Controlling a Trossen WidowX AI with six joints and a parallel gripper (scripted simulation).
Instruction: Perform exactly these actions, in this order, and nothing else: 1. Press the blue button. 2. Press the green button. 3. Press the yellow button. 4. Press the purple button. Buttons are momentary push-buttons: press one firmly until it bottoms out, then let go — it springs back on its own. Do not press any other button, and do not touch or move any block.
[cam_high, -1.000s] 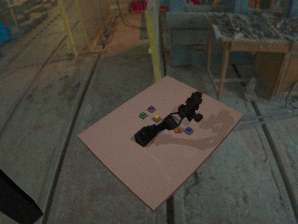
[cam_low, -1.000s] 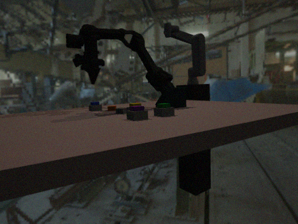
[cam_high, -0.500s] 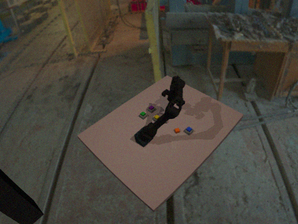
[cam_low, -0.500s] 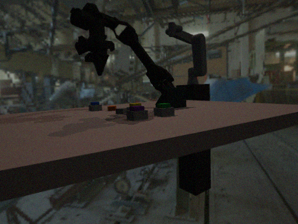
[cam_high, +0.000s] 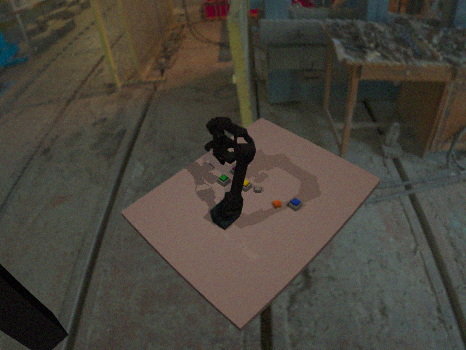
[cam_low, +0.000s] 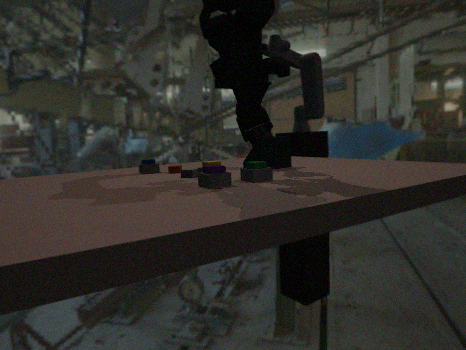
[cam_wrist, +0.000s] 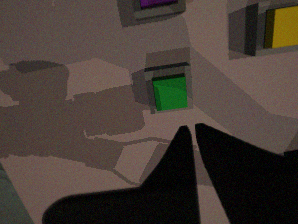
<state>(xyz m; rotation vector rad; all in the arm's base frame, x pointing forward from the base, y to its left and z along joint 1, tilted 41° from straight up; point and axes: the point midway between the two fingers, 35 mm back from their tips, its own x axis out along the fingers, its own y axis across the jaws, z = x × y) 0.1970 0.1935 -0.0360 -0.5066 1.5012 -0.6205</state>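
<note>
Right now my gripper tip is 10 mm to the right of the green button and 90 mm above it. The rest, counted from my gripper tip: yellow button (30 mm ahead, 110 mm to the right, 90 mm below); then purple button (90 mm ahead, 90 mm below); then grey block (50 mm ahead, 180 mm to the right, 120 mm below).
</note>
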